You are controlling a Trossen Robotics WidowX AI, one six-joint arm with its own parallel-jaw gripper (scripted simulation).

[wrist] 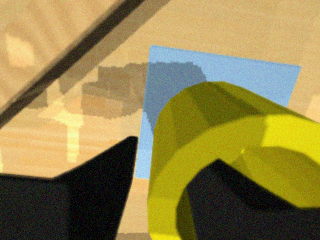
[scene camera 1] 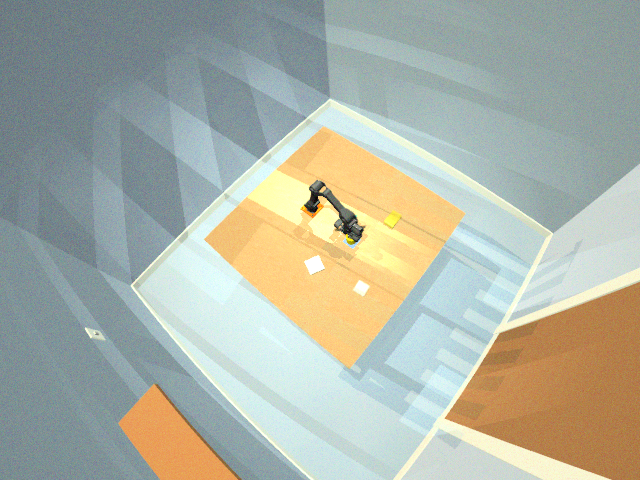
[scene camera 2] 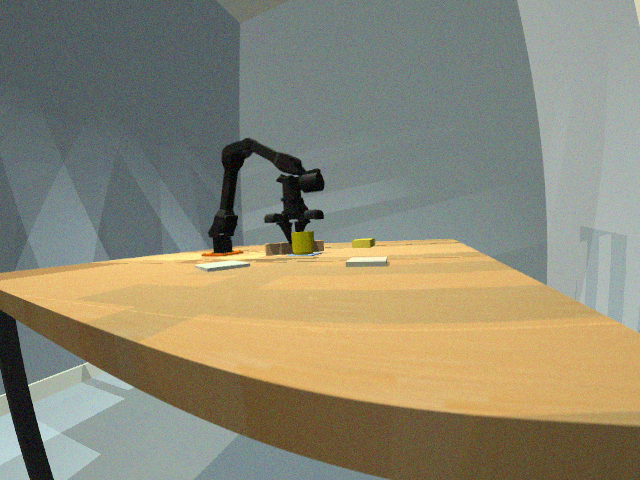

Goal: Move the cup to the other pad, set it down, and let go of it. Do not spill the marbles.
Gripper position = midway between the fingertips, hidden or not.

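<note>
You'd see the gripper [scene camera 2: 294, 244] here, and the wrist view has it too, the gripper [wrist: 162, 148]. There's also a blue pad [wrist: 170, 70], plus a yellow cup [wrist: 263, 140].
</note>
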